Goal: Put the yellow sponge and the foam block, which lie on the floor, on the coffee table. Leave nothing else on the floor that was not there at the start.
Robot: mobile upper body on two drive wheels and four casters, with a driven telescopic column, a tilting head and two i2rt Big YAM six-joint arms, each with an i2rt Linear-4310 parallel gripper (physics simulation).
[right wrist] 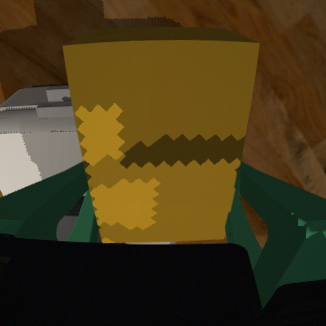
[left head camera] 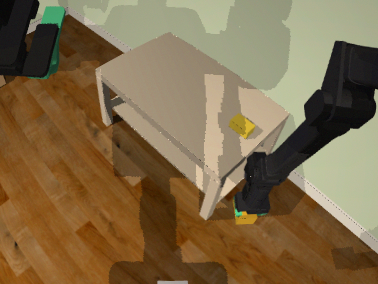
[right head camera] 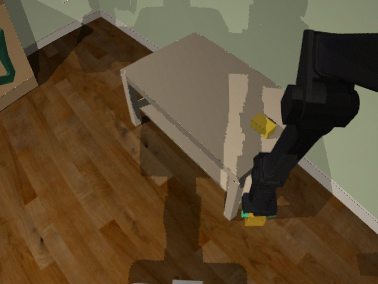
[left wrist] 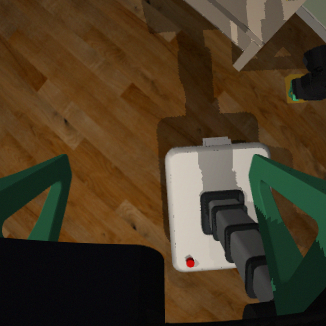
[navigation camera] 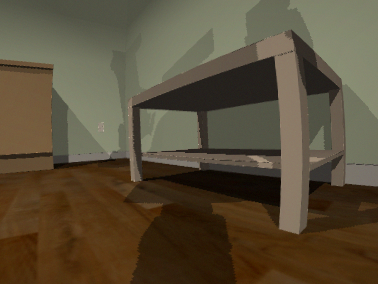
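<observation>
The yellow sponge lies on the coffee table, near its right end in the head views. My right gripper is shut on the foam block, an orange-yellow block between the green fingers. It is beside the table's near leg, to the right of it in the head views and off the tabletop. My left gripper is open and empty, away from the table; part of it shows at the left head view's upper left.
The white robot base with its column shows in the left wrist view. A wooden cabinet stands at the left. The table has a lower shelf. A green wall with a white skirting board runs behind the table.
</observation>
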